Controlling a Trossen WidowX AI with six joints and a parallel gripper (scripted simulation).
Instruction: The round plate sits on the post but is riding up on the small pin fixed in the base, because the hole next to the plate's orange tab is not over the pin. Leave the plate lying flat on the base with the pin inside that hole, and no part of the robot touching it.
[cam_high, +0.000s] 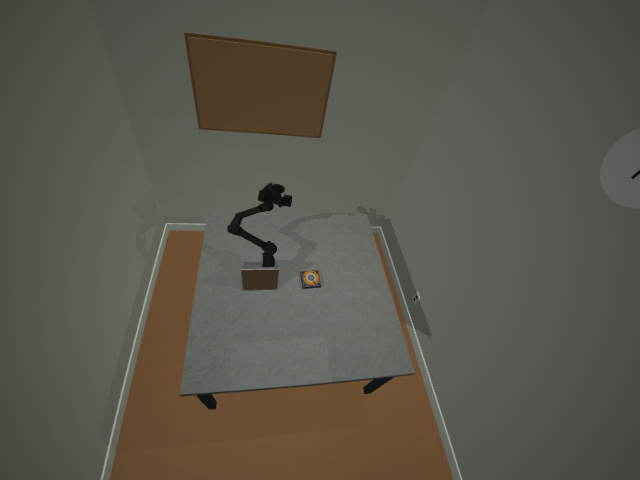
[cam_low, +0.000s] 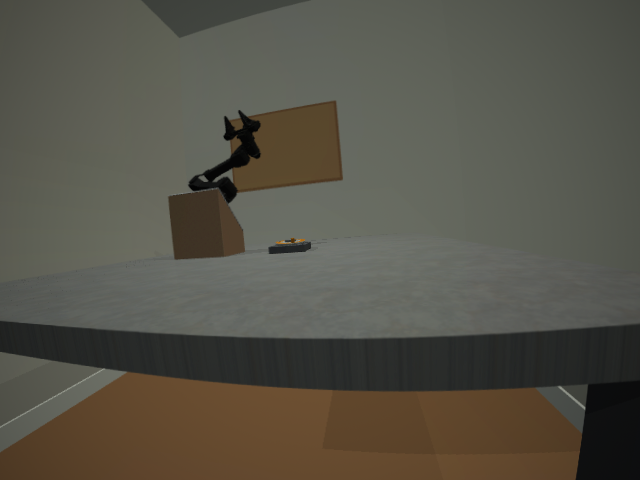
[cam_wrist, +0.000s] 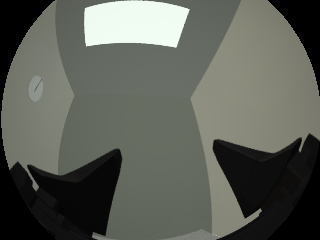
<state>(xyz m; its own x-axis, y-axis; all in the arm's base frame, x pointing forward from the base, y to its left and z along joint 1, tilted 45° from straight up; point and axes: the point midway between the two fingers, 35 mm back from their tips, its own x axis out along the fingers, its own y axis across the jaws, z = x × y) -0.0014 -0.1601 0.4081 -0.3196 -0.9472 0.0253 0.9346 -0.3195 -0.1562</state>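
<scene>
Now: gripper tip 260 mm short of the round plate, 200 mm to the left of it and 580 mm above it. From my gripper tip the other things lie so: base 250 mm ahead, 180 mm to the right, 590 mm below.
</scene>
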